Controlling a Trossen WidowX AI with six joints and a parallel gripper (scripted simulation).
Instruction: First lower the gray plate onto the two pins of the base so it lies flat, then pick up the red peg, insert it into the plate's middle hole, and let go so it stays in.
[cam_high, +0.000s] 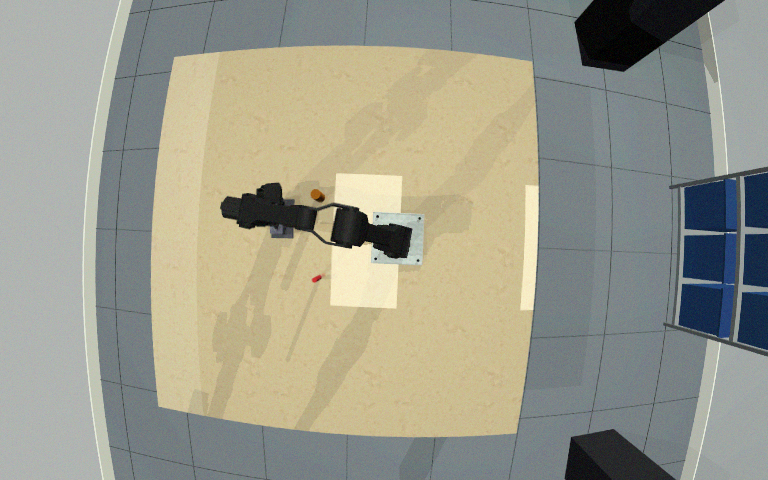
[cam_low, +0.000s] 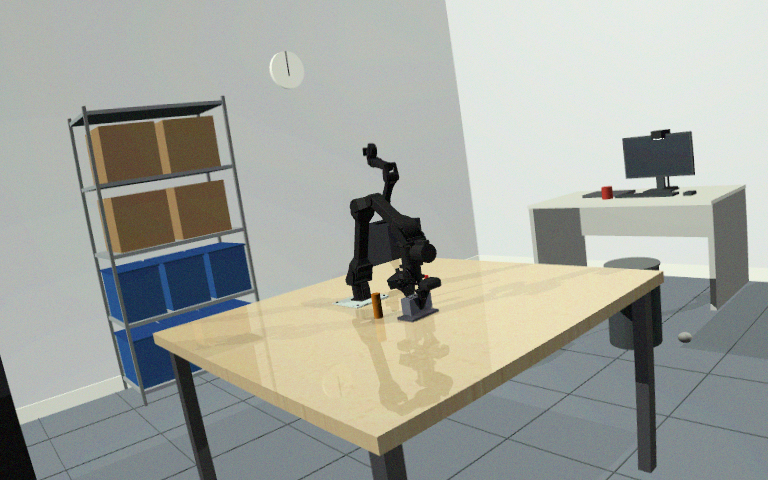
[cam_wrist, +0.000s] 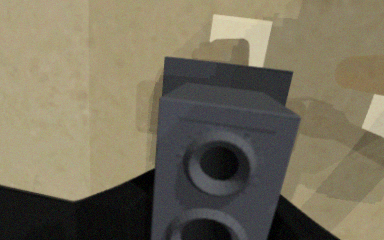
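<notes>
Now: gripper tip 30 mm below the gray plate. Round my gripper tip: red peg (110 mm behind, 180 mm to the left, 20 mm above); then orange cylinder (120 mm behind, 60 mm to the right, 20 mm above); then dark gray base (20 mm below).
</notes>
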